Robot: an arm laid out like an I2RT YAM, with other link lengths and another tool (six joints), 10 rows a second.
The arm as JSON. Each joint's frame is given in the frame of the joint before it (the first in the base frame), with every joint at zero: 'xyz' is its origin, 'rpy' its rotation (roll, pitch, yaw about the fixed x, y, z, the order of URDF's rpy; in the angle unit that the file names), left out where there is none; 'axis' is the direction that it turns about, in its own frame. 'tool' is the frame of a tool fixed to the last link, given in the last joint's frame.
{
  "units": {
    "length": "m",
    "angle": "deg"
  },
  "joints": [
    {
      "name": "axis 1",
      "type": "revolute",
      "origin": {
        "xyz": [
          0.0,
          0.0,
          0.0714
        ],
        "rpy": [
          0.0,
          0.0,
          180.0
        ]
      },
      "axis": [
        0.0,
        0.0,
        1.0
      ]
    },
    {
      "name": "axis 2",
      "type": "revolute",
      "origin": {
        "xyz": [
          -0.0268,
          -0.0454,
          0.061
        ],
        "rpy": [
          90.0,
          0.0,
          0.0
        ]
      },
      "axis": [
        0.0,
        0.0,
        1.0
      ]
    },
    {
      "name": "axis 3",
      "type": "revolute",
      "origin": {
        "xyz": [
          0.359,
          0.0,
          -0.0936
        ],
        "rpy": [
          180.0,
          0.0,
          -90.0
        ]
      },
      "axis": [
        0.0,
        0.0,
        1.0
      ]
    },
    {
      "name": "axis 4",
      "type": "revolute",
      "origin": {
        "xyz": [
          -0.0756,
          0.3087,
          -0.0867
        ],
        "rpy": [
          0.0,
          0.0,
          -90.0
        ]
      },
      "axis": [
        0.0,
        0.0,
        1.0
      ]
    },
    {
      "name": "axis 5",
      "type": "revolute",
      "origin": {
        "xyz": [
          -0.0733,
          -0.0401,
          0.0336
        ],
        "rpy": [
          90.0,
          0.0,
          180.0
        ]
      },
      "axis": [
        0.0,
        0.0,
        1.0
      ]
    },
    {
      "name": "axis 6",
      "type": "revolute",
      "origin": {
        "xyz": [
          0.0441,
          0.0,
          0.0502
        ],
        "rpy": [
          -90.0,
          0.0,
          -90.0
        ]
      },
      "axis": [
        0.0,
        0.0,
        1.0
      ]
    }
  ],
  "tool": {
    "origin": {
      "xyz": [
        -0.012,
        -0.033,
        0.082
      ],
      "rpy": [
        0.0,
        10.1,
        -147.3
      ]
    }
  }
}
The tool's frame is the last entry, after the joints.
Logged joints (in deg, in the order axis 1, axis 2, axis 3, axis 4, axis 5, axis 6), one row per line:
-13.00 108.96 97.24 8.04 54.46 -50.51
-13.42 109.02 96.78 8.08 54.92 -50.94
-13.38 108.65 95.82 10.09 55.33 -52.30
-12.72 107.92 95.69 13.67 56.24 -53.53
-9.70 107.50 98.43 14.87 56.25 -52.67
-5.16 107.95 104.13 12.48 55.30 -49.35
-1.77 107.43 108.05 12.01 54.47 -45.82
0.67 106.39 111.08 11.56 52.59 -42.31
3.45 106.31 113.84 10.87 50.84 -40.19
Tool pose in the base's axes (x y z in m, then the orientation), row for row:
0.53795 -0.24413 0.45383 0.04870 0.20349 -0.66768 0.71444
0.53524 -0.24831 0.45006 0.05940 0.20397 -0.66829 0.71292
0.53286 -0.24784 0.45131 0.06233 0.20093 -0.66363 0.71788
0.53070 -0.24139 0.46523 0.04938 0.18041 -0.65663 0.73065
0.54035 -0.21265 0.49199 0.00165 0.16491 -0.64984 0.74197
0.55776 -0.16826 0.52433 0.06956 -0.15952 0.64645 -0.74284
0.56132 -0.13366 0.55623 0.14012 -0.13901 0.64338 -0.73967
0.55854 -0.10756 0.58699 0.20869 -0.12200 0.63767 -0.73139
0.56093 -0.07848 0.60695 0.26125 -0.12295 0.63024 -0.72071
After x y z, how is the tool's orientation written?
As a quaternion, w x y z.
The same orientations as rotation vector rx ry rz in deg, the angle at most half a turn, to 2 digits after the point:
35.53 -116.59 124.76
35.39 -115.95 123.69
34.80 -114.93 124.33
31.49 -114.62 127.54
29.65 -116.85 133.41
-27.51 111.47 -128.10
-23.01 106.49 -122.43
-19.45 101.66 -116.60
-19.07 97.75 -111.78

